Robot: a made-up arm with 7 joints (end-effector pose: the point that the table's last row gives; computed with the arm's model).
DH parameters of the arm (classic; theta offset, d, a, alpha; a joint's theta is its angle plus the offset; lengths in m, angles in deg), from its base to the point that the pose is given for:
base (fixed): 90 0.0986 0 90
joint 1: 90 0.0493 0.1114 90
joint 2: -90 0.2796 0.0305 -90
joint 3: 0 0.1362 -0.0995 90
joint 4: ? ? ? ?
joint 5: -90 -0.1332 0.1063 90
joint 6: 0 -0.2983 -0.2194 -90
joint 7: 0 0.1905 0.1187 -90
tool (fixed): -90 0.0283 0 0
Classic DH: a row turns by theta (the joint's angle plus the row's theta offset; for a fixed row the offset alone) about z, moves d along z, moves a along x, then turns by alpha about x.
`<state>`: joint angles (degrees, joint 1 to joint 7).
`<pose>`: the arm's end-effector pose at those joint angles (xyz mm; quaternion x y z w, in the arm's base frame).
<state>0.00 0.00 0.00 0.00 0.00 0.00 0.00</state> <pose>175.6 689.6 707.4 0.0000 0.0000 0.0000 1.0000</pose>
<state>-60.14 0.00 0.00 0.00 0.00 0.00 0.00</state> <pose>175.6 871.3 -196.3 -0.5011 0.0000 0.0000 0.8654</pose>
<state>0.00 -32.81 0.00 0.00 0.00 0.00 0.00</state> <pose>-114.1 689.6 696.5 0.0000 -0.2824 0.0000 0.9593</pose>
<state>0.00 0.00 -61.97 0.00 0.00 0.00 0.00</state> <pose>454.4 333.9 707.4 0.0000 0.0000 -0.5148 0.8573</pose>
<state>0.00 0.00 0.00 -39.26 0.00 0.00 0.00</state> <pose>-65.9 689.6 662.1 0.0000 -0.3359 0.0000 0.9419</pose>
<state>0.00 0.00 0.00 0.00 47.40 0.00 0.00</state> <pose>175.6 447.4 606.0 0.4019 0.0000 0.0000 0.9157</pose>
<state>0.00 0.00 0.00 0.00 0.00 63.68 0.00</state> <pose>-20.7 574.9 707.4 0.0000 0.0000 -0.5275 0.8495</pose>
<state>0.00 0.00 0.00 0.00 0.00 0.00 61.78</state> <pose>175.6 602.1 797.1 0.5134 0.0000 0.0000 0.8582</pose>
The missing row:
joint 4: 90 0.4044 0.0346 -90
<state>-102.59 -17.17 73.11 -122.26 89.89 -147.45 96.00</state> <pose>40.5 -157.0 55.6 0.0715 -0.1834 -0.5656 0.8008</pose>
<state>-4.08 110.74 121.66 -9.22 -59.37 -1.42 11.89</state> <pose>627.9 60.1 734.3 0.5476 0.1841 0.5542 0.5993</pose>
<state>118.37 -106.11 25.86 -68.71 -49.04 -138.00 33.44</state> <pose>190.0 -264.0 1210.7 -0.0338 -0.1553 -0.2317 0.9597</pose>
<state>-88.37 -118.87 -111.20 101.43 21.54 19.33 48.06</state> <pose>15.2 24.0 309.4 0.6514 0.2499 -0.0236 0.7160</pose>
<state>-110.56 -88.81 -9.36 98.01 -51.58 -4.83 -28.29</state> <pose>10.3 123.9 -859.7 0.9933 -0.1155 -0.0031 0.0070</pose>
